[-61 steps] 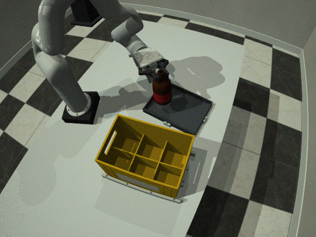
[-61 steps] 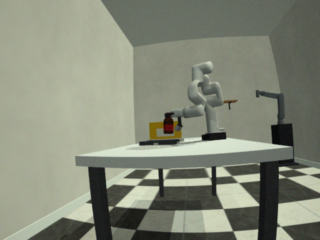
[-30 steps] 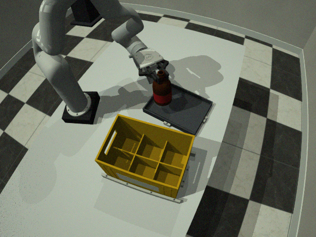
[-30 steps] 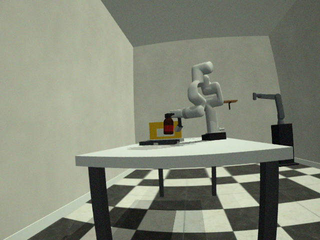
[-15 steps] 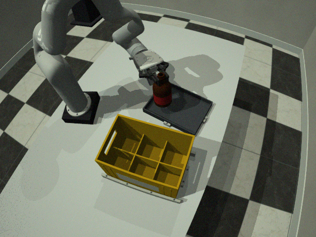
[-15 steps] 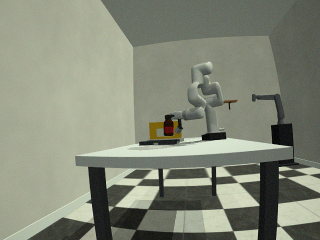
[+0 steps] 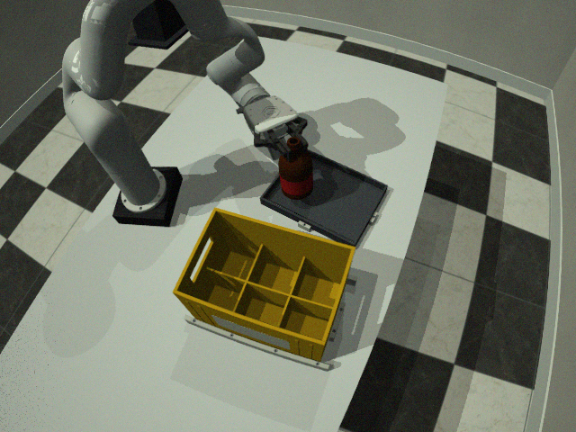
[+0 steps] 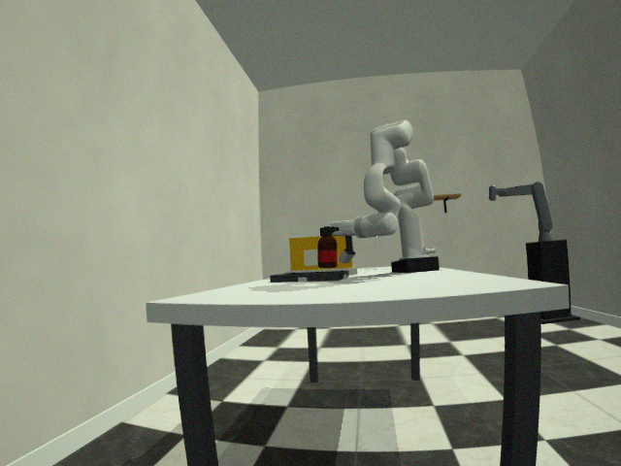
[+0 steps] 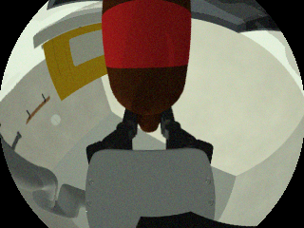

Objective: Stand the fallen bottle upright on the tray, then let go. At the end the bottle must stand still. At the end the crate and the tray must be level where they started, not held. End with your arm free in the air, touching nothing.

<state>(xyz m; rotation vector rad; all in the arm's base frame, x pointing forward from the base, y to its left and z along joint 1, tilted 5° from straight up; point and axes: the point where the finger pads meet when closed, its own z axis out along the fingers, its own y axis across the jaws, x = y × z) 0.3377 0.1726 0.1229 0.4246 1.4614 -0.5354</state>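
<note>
Right now my hand is 1 cm short of the brown bottle and 6 cm above it. From my hand the other things lie so: dark grey tray (7 cm ahead, 2 cm to the left, 16 cm below); yellow crate (7 cm ahead, 27 cm to the right, 9 cm below).
</note>
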